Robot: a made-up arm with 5 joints.
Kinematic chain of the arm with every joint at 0, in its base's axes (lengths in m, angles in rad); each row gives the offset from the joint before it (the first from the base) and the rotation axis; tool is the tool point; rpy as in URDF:
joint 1: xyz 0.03 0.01 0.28 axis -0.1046 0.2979 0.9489
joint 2: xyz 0 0.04 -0.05 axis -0.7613 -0.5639 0.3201
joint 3: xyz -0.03 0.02 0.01 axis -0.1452 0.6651 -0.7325
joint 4: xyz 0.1 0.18 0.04 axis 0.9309 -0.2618 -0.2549
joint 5: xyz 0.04 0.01 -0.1 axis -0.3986 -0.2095 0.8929
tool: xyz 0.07 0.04 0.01 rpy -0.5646 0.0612 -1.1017
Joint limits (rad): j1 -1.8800..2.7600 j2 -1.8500..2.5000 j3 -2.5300..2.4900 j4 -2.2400..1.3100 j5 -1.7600..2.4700
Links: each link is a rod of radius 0.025 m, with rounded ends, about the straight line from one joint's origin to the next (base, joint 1, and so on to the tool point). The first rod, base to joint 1, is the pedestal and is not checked.
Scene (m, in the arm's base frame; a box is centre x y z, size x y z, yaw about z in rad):
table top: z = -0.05
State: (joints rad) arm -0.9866 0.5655 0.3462 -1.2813 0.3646
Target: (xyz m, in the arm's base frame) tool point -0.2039 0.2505 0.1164
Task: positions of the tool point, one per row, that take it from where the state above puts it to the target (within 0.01 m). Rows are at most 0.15 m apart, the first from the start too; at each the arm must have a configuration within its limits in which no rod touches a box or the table.
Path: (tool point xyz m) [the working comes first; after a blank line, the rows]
Joints at the target: 0.5892 0.5580 -0.8040 -0.3400 0.4564
Straight joint move there: clear.

1: 0.2662 0.0441 0.1609
2: 0.2475 0.1432 0.1418
3: 0.1806 0.2341 0.1218
4: 0.0702 0.2938 0.1071
5: -0.0668 0.3026 0.1038
6: -0.2039 0.2505 0.1164

